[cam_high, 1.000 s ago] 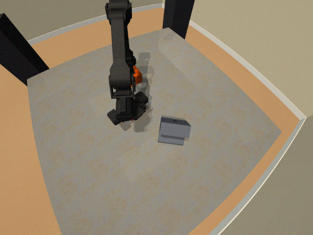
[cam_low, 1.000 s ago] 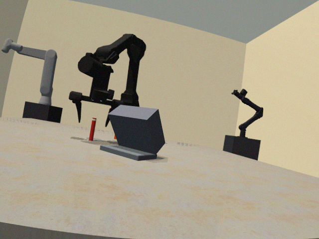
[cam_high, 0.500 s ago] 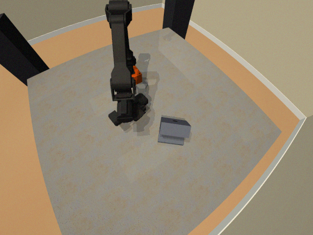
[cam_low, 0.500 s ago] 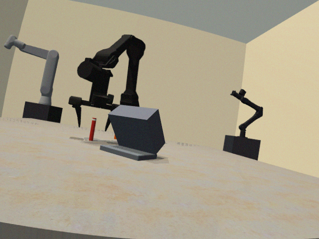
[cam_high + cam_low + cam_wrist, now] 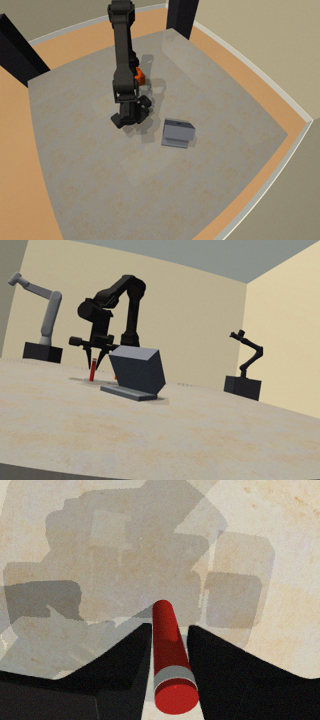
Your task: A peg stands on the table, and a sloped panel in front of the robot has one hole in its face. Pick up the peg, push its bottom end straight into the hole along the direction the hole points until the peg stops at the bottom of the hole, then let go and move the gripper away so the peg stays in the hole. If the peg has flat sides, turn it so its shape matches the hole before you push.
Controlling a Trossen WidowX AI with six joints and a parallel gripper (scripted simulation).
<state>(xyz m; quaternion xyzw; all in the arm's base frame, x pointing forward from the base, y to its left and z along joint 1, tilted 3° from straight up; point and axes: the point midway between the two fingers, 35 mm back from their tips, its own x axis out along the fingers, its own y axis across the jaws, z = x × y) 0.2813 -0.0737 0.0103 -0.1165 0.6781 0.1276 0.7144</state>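
The grey sloped panel block lies 17 cm to the left of my gripper tip, 14 cm ahead of it and 3 cm above it. From my gripper tip the other things lie so: red round peg 2 cm above.
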